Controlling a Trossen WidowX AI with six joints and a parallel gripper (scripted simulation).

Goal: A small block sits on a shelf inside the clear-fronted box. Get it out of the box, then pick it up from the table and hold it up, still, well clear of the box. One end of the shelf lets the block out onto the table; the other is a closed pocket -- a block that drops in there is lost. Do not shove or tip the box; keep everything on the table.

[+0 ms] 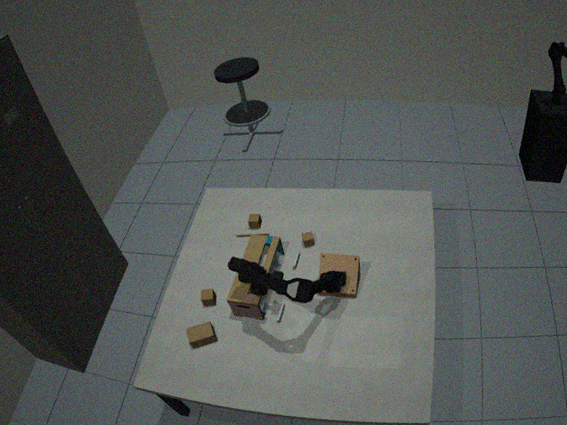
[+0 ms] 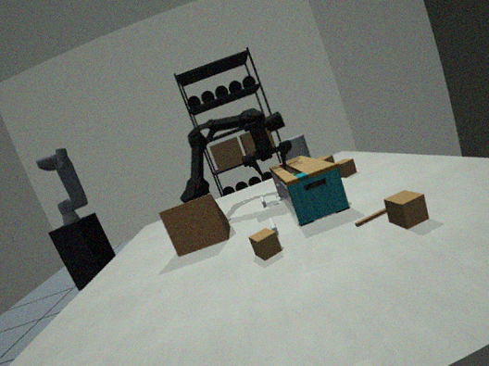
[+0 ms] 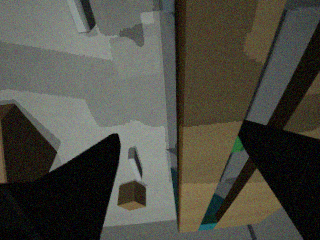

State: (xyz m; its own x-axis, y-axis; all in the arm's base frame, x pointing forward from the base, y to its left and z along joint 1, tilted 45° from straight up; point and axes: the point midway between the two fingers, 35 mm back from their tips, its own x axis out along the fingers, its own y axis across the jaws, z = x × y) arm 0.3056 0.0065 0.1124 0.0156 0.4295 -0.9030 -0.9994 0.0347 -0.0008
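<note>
Now: gripper tip 5 cm short of the green block, 4 cm to the left of it and 3 cm above it. The rest, counted from my gripper tip: box: 3 cm ahead, 6 cm to the right, 5 cm below; then thin stick: 18 cm ahead, 35 cm to the right, 11 cm below.
</note>
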